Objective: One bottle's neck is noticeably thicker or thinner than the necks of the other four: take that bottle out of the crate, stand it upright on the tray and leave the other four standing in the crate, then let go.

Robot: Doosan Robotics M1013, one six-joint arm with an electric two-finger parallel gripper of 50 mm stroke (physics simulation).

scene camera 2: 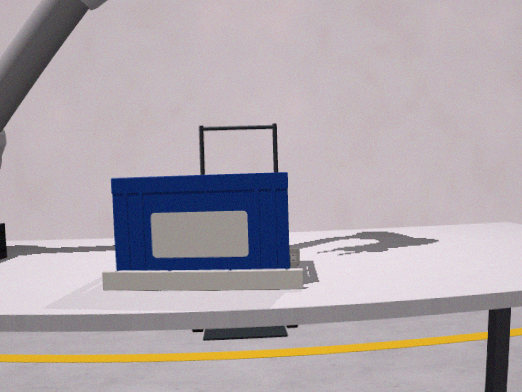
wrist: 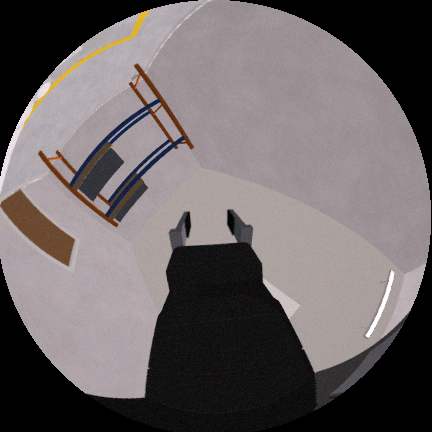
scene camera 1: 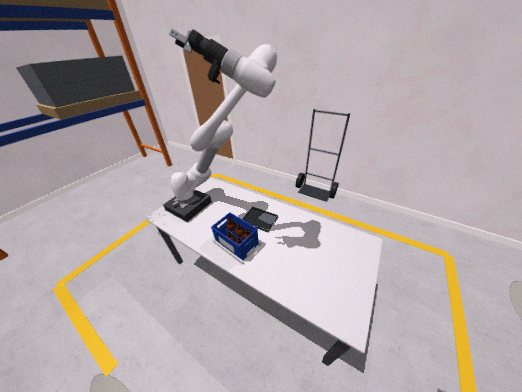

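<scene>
A blue crate stands upright on the table, with a pale label on its front. Several brown bottles stand in it in scene camera 1; their necks are too small there to compare, and the crate wall hides them in scene camera 2. A dark, low tray with a lighter grey patch lies behind the crate; no bottle shows on it. My gripper is open and empty, raised high above the table and far from the crate, pointing away from it. The wrist view shows neither crate nor tray.
A pale low ledge runs along the crate's foot on the white table. The arm's black base stands at the table's left end. A hand truck stands by the wall. A rack with grey boxes is at the left.
</scene>
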